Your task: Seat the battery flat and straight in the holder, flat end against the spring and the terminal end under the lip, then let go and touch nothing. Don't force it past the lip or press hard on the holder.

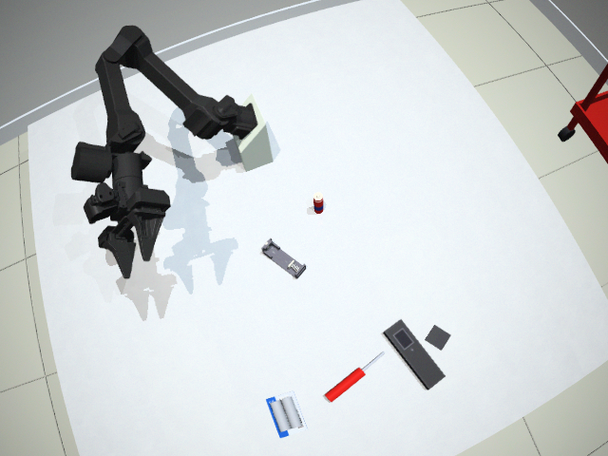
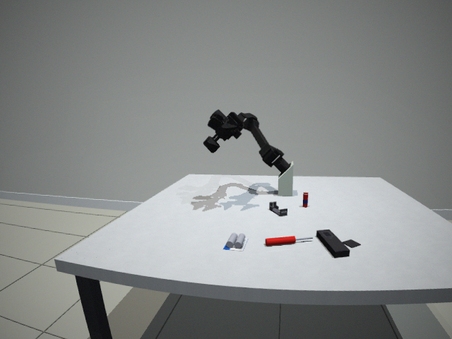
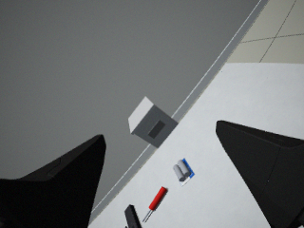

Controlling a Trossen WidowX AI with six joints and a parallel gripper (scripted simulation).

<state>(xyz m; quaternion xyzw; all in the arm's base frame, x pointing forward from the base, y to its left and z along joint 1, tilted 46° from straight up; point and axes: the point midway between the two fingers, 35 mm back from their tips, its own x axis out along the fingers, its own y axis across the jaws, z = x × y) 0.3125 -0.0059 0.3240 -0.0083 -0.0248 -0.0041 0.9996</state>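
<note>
My gripper tip is now 340 mm to the right of the battery, 280 mm above it and 160 mm past it. Round my gripper tip: black remote: 440 mm to the left, 300 mm below, 220 mm ahead; then red-handled screwdriver: 320 mm to the left, 300 mm below, 220 mm ahead; then battery cover: 500 mm to the left, 310 mm below, 200 mm ahead.
</note>
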